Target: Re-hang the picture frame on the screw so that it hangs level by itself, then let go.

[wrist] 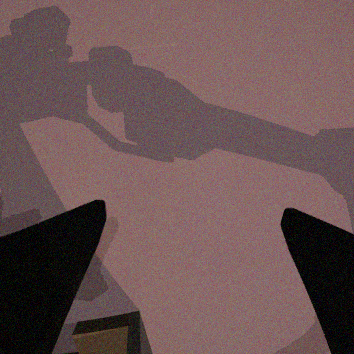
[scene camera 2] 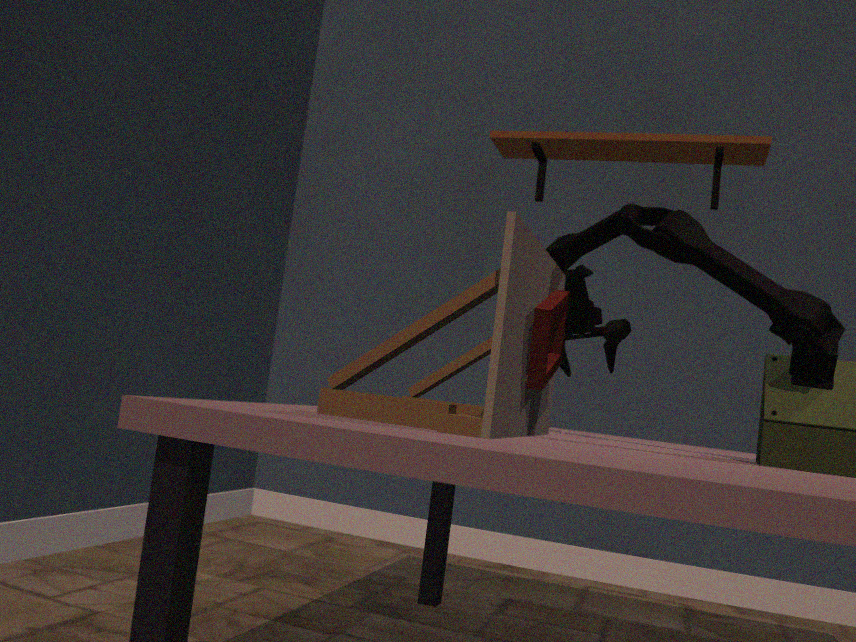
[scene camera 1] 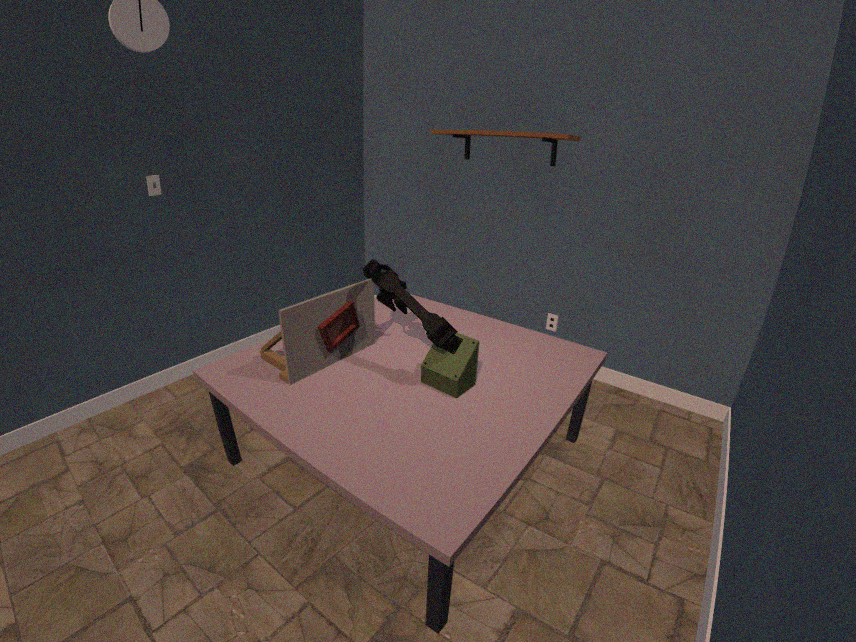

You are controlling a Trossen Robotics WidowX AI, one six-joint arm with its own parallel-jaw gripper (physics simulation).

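The red picture frame (scene camera 1: 336, 315) (scene camera 2: 541, 345) is against the front face of the upright grey board (scene camera 1: 300, 345) (scene camera 2: 499, 331). In scene camera 1 it sits tilted, its far side higher than its near side relative to the board's edges. The screw does not show. My gripper (scene camera 1: 393, 309) (scene camera 2: 588, 371) (wrist: 195, 213) is open and empty, fingers pointing down above the table near the board's far end. In scene camera 1 it is right of the frame and apart from it; in scene camera 2 it shows partly behind the frame.
Wooden braces (scene camera 1: 273, 356) (scene camera 2: 414, 330) stand behind the board on the pink table (scene camera 1: 414, 449) (scene camera 2: 656, 483). A green block (scene camera 1: 449, 376) (scene camera 2: 805, 442) under the arm's base stands in front of the board. A dark-edged ochre thing (wrist: 102, 341) shows at lower left in the wrist view; I cannot tell what it is.
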